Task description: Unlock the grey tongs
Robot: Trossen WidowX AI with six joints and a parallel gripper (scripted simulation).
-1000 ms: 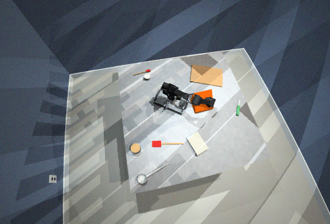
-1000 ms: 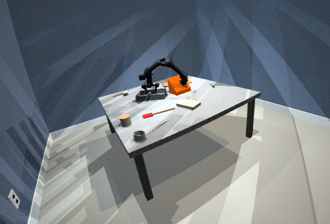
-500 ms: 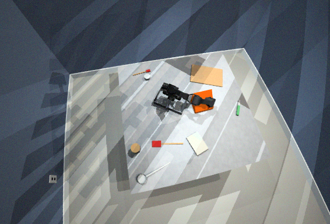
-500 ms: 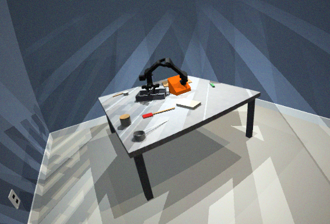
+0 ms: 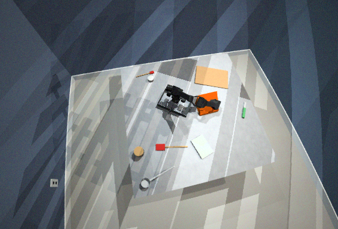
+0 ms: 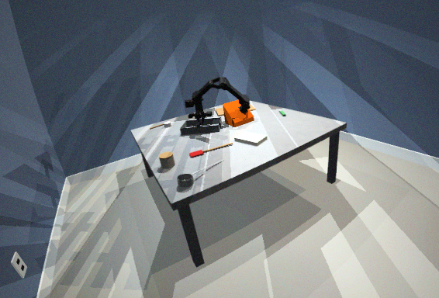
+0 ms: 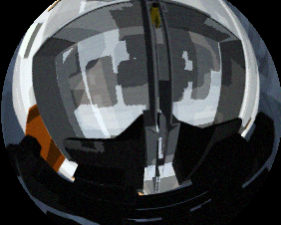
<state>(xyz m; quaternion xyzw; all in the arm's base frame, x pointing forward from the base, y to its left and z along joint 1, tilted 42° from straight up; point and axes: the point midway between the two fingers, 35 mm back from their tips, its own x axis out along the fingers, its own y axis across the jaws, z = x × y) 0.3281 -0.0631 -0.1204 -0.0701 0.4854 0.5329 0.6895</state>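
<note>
Now: the roasting tin 2 cm to the left of my gripper tip and 1 cm ahead of it. The rest, counted from my gripper tip: wooden board (46 cm behind, 21 cm to the right, 2 cm below); then red spatula (43 cm to the left, 17 cm ahead, 2 cm below); then cream slab (49 cm to the left, 12 cm behind, 2 cm below).
</note>
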